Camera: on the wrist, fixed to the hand. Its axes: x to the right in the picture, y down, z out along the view.
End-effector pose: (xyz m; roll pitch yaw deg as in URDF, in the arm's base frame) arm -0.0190 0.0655 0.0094 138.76 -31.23 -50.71
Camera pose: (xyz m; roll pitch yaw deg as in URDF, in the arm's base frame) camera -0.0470 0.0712 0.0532 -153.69 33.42 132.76
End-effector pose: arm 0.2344 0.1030 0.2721 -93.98 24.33 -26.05
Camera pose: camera 0.2089 0.0843 0.2305 78.75 -23.34 150.10
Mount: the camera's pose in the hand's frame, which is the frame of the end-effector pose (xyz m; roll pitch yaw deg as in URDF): 0.0038 0.0458 -0.0249 -16.76 -3.59 179.30
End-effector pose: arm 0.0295 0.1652 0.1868 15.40 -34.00 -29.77
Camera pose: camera 0.0632 0.2044 0.1791 -32.01 30.35 150.55
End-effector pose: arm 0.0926 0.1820 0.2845 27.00 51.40 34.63
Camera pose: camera 0.0640 0.2256 0.2807 -45.18 -54.90 -143.62
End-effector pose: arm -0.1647 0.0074 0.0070 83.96 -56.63 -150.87
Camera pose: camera -0.1208 -0.0020 0.0338 -95.63 55.40 35.30
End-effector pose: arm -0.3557 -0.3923 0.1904 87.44 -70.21 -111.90
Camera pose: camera -0.3155 -0.3646 0.2091 -94.85 69.06 78.09
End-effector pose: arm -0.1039 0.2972 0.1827 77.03 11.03 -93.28
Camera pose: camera -0.0701 0.2840 0.2203 -94.51 -12.50 90.14
